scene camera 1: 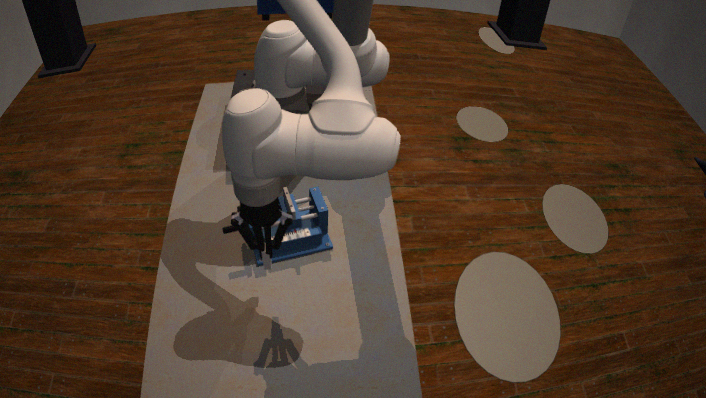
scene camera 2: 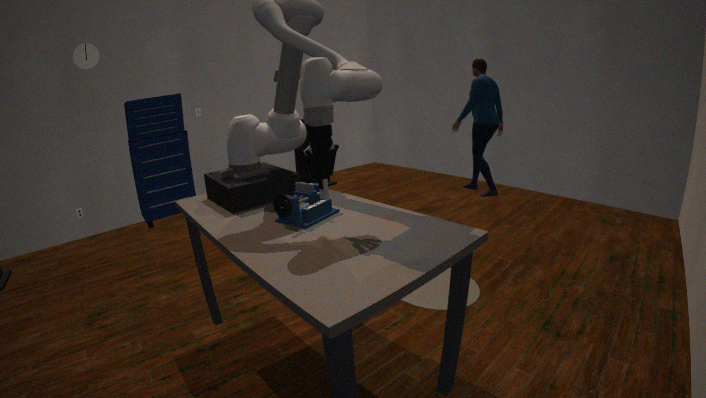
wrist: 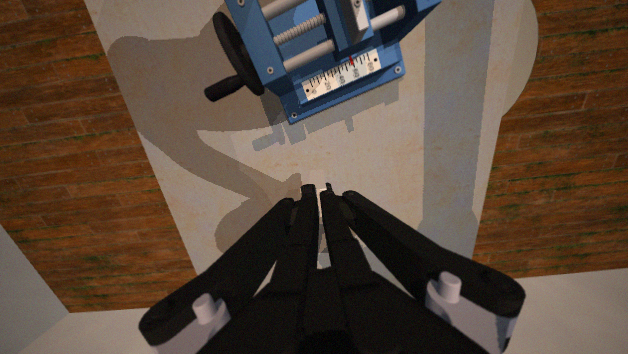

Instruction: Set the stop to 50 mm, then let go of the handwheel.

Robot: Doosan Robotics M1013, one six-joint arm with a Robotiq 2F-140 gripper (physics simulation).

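Frame: origin at the arm's base, x ahead, y left, z up, level; millimetres.
Where they show: gripper, between the fingertips: (scene camera 1: 267, 264) (scene camera 2: 324, 198) (wrist: 317, 179); arm's base, origin of its link: (scene camera 1: 279, 97) (scene camera 2: 245, 173).
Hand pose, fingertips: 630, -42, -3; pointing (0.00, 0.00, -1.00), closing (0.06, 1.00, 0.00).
Each offset is from my fingertips to the top centre of the thing, as dx, dy, dz. "pt": to the spot under its first point. Level surfaces: height alone.
The blue screw-driven stop device (scene camera 1: 322, 222) (scene camera 2: 318, 212) (wrist: 257, 37) stands on the table. Its stop, a blue carriage with a pale plate {-182, +58, +13} (scene camera 1: 288, 199) (scene camera 2: 306, 187) (wrist: 356, 17), sits on the rods. In the wrist view the red pointer {-137, +68, -53} (wrist: 351, 60) appears near the 60 mark of the white scale {pt -121, +54, -54} (wrist: 341, 75); the angle makes this inexact. The black handwheel {pt -117, -87, -21} (scene camera 2: 282, 205) (wrist: 235, 50) is at the device's left end, its crank handle {-125, -88, -11} (scene camera 1: 230, 229) (wrist: 222, 88) sticking outward. My gripper (scene camera 1: 266, 256) (scene camera 2: 325, 187) (wrist: 317, 179) is shut and empty, apart from the handwheel, raised near the device's scale side.
The table {dz -110} (scene camera 1: 320, 315) (scene camera 2: 345, 295) (wrist: 385, 150) carries a black base block (scene camera 2: 245, 192) under the arm. A person (scene camera 2: 485, 100) stands on the floor near the far wall. A blue cabinet (scene camera 2: 160, 165) stands behind the table. Dark columns (scene camera 1: 57, 35) (scene camera 1: 522, 22) stand farther back.
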